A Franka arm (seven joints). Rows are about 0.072 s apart.
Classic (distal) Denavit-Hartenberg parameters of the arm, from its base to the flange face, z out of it. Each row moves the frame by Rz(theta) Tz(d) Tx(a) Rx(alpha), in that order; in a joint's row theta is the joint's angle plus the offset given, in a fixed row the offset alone. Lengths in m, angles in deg.
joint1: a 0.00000, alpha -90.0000, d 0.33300, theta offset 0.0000
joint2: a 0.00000, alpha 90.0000, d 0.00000, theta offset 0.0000
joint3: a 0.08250, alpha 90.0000, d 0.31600, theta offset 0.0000
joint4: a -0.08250, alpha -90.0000, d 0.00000, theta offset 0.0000
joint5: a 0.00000, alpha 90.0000, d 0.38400, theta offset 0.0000
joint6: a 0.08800, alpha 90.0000, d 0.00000, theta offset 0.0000
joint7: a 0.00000, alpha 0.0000, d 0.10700, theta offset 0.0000
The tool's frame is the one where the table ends.
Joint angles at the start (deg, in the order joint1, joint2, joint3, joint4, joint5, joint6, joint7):
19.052 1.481 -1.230 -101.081 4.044 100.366 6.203
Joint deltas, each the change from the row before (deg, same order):
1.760 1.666 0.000 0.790 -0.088 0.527 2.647
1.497 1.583 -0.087 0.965 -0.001 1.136 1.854
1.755 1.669 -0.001 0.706 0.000 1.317 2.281
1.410 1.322 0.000 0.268 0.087 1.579 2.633
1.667 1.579 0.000 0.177 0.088 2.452 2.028
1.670 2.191 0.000 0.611 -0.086 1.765 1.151
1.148 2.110 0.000 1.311 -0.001 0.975 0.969
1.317 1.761 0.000 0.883 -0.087 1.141 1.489
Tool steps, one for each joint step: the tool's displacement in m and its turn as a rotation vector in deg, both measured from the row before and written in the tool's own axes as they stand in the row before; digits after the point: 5 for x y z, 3 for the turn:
0.00609 -0.01780 0.01018 -0.266 -0.433 0.936
0.00691 -0.01534 0.00690 -0.033 0.440 0.489
0.00549 -0.01900 0.01022 -0.058 0.261 0.594
0.00386 -0.01560 0.00994 0.109 0.424 1.316
0.00403 -0.01884 0.01248 0.272 0.906 0.480
0.00409 -0.01921 0.01690 -0.133 0.132 -0.445
0.00531 -0.01474 0.01145 -0.025 0.124 -0.135
0.00248 -0.01589 0.01136 -0.060 0.222 0.190

